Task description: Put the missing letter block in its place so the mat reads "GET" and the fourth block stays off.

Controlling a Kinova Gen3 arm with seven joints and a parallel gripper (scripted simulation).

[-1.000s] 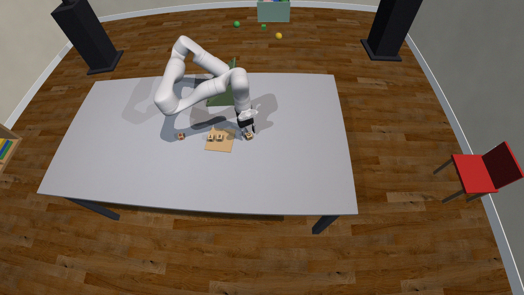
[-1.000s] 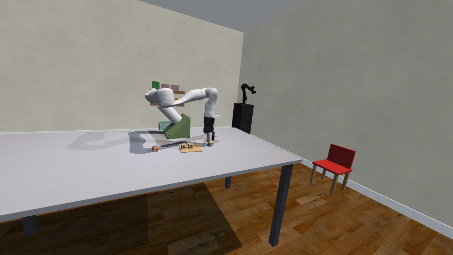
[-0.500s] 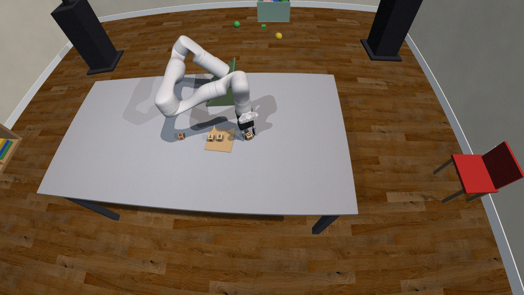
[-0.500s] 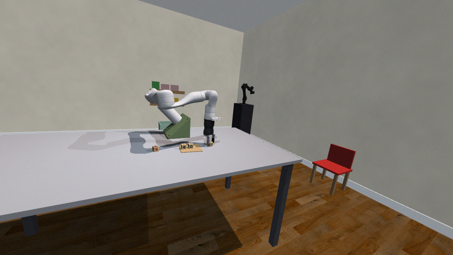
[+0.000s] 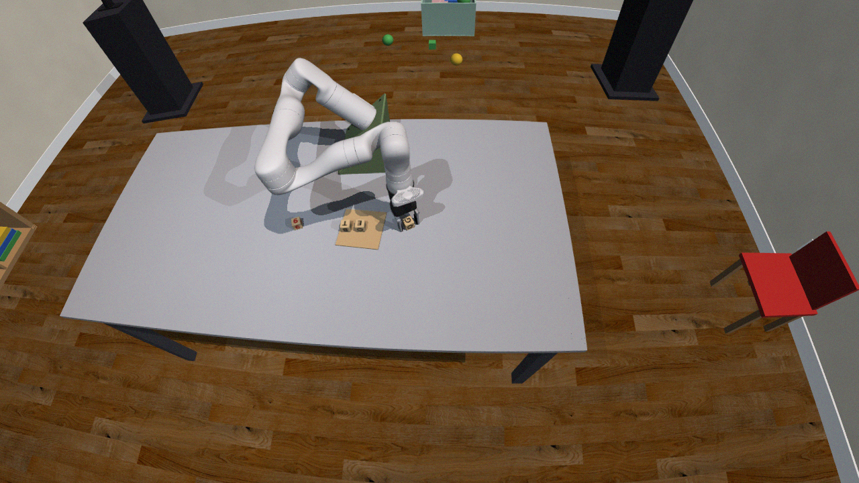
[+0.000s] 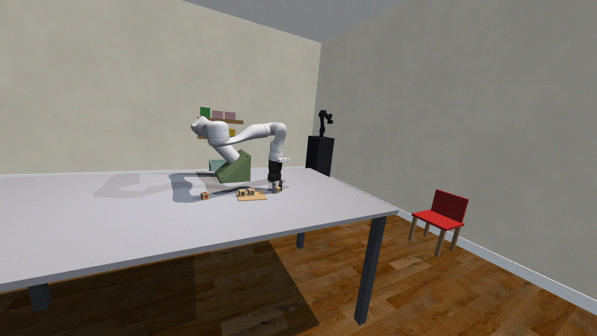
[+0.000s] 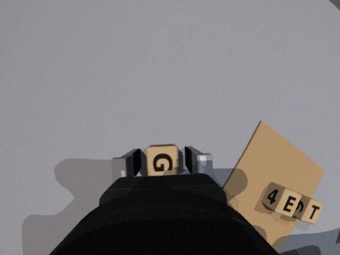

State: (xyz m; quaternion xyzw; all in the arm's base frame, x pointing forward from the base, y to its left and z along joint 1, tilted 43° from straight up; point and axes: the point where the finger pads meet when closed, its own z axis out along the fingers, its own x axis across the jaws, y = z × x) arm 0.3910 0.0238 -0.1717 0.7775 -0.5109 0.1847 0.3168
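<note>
My hand is right at the G block. The rest, counted from my hand: tan mat (15 cm to the right, 2 cm below).
</note>
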